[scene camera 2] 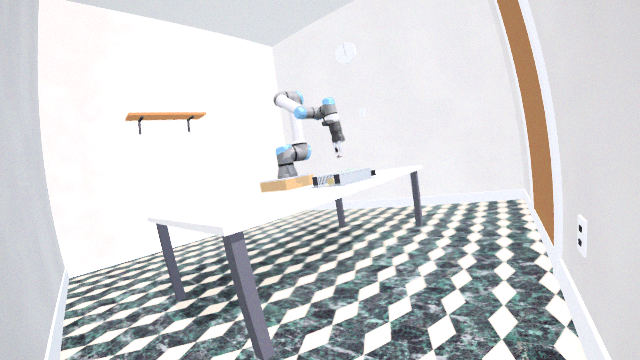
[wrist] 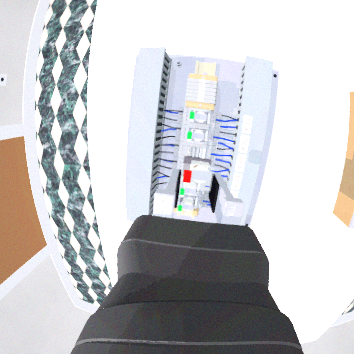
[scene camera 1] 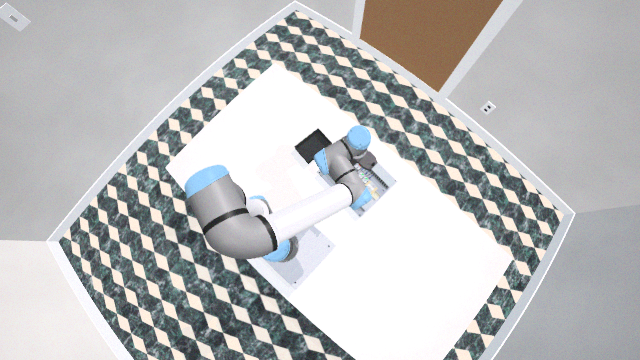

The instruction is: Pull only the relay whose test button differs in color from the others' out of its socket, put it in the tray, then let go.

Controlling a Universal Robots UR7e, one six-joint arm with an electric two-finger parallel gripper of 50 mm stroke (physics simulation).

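Pixels of known places: gripper, fingertip midpoint: (scene camera 2: 339, 152) (wrist: 194, 182) (scene camera 1: 357, 165); arm's base at its link origin: (scene camera 2: 287, 177).
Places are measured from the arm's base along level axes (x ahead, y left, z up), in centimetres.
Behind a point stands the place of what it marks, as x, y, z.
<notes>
The relay with the red test button (wrist: 187, 176) @[48.5, -7.2, 11.4] is between the fingertips of my gripper (wrist: 194, 182) @[48.0, -6.3, 10.3] (scene camera 2: 338, 154) @[48.0, -6.3, 10.3], which is shut on it. In scene camera 2 the fingertips are well above the wiring panel (scene camera 2: 356, 177) @[58.9, -10.9, -5.2] (wrist: 227, 97) (scene camera 1: 389, 176) @[56.7, -21.5, -1.1], and the relay is out of its socket. An uncovered socket (wrist: 195, 152) @[49.0, -6.8, -5.1] shows in the row in the wrist view. Relays with green buttons (wrist: 200, 116) @[47.7, -12.6, -0.7] (wrist: 198, 135) @[48.1, -9.9, -0.7] sit above it, and more green buttons show between and below the fingers. The black tray (scene camera 1: 312, 145) @[49.0, 20.2, -7.2] lies beside the panel in scene camera 1, where the arm hides my fingertips.
Two grey slotted ducts (wrist: 146, 130) @[56.0, -11.2, -1.2] (wrist: 257, 105) @[39.1, -14.1, -1.2] flank the relay row, with blue and black wires between. A terminal block (wrist: 201, 91) @[47.3, -16.7, -2.8] stands at the row's upper end in the wrist view. The robot's base plinth (scene camera 2: 286, 184) @[14.7, -19.6, -3.7] (scene camera 1: 312, 255) @[4.8, -13.6, 0.0] stands on the white table (scene camera 1: 425, 260) @[34.4, -61.0, -7.5].
</notes>
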